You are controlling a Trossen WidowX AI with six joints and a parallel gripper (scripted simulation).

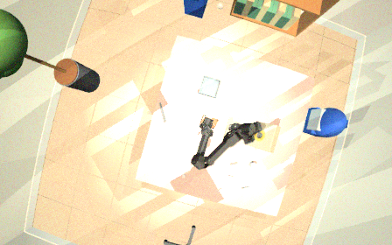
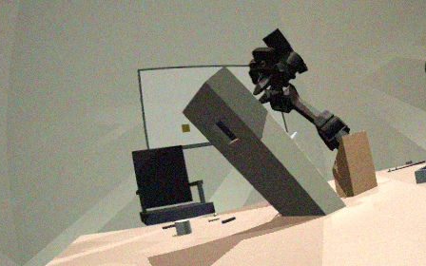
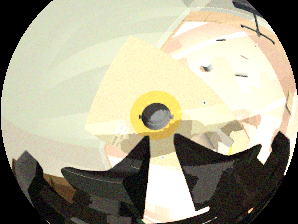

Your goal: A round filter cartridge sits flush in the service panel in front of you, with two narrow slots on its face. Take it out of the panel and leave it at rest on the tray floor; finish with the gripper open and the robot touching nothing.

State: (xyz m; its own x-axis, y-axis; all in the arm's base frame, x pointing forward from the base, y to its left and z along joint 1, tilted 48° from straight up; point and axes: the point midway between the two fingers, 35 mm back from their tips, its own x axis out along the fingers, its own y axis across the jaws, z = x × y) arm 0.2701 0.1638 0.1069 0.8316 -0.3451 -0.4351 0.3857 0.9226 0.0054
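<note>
My gripper tip is 100 mm above the round filter cartridge and 30 mm past it. The rest, counted from my gripper tip: tray: 390 mm behind, 290 mm below, 240 mm to the left; then service panel: 120 mm below, 20 mm ahead.
</note>
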